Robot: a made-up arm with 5 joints.
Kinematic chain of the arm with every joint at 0, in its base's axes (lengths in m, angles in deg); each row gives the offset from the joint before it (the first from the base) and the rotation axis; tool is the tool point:
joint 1: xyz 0 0 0.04 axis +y
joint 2: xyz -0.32 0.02 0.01 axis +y
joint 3: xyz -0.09 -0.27 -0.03 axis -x
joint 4: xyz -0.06 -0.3 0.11 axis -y
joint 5: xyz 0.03 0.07 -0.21 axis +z
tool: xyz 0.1 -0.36 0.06
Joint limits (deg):
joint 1: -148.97..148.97
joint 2: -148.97..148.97
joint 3: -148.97..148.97
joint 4: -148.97..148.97
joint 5: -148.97..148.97
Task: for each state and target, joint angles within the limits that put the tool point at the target. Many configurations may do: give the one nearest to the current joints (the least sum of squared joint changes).
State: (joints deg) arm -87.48 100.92 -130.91 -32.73 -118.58
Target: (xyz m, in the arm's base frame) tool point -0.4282 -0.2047 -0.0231
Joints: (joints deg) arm -85.36 126.09 -134.84 -5.77 -133.43
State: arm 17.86 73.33 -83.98 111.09 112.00
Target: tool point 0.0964 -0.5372 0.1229
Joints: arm 37.98 94.53 -38.73 113.67 113.30
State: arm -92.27 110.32 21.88 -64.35 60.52
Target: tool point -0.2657 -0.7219 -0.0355
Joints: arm -74.72 119.65 41.38 -87.55 47.12
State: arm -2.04 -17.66 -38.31 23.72 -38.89
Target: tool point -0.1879 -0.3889 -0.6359
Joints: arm -14.90 -18.93 -65.66 25.62 -46.78
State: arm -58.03 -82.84 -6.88 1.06 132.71
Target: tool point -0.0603 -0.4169 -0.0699
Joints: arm -71.43 -68.78 29.85 -32.00 99.72
